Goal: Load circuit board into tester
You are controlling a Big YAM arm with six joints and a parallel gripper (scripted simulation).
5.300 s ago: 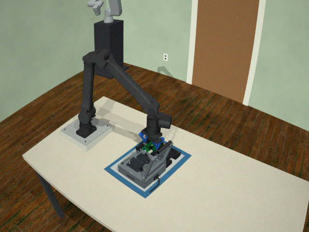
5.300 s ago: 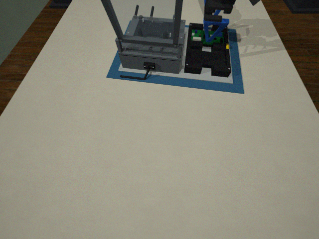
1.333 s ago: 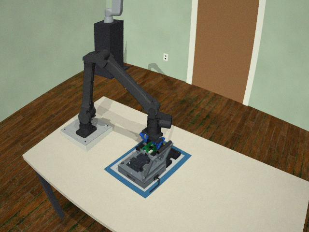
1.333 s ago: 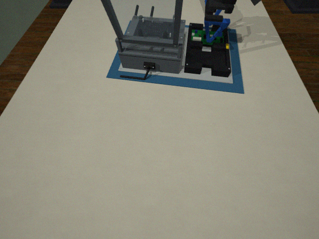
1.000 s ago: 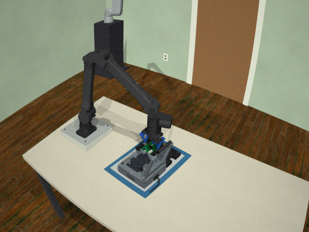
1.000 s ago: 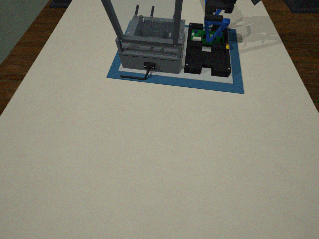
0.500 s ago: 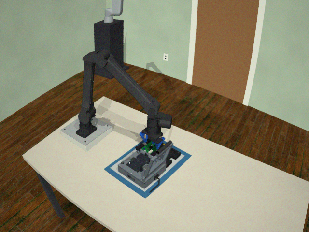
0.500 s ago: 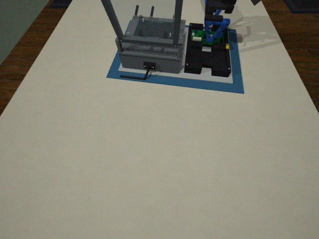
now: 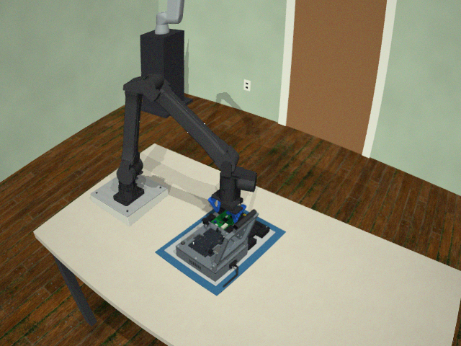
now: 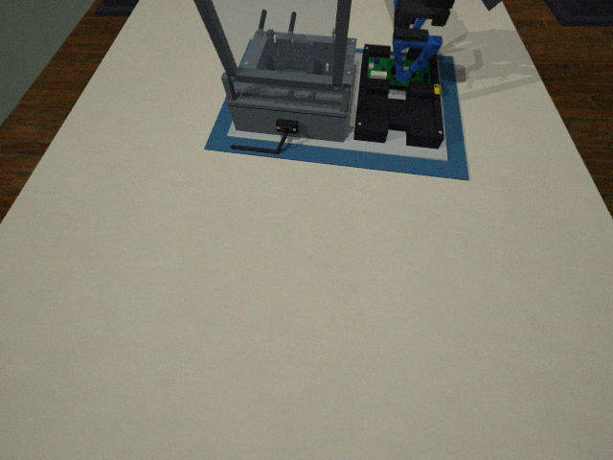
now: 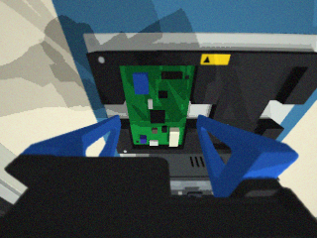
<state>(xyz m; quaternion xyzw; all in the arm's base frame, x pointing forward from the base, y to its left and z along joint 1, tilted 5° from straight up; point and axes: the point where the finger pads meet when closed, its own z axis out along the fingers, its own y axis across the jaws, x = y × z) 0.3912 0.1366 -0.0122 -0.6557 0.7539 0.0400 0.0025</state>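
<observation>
My gripper is now 20 mm above the green circuit board. The rest, counted from my hand: tester lid: 160 mm ahead, 190 mm to the right, 140 mm above.
</observation>
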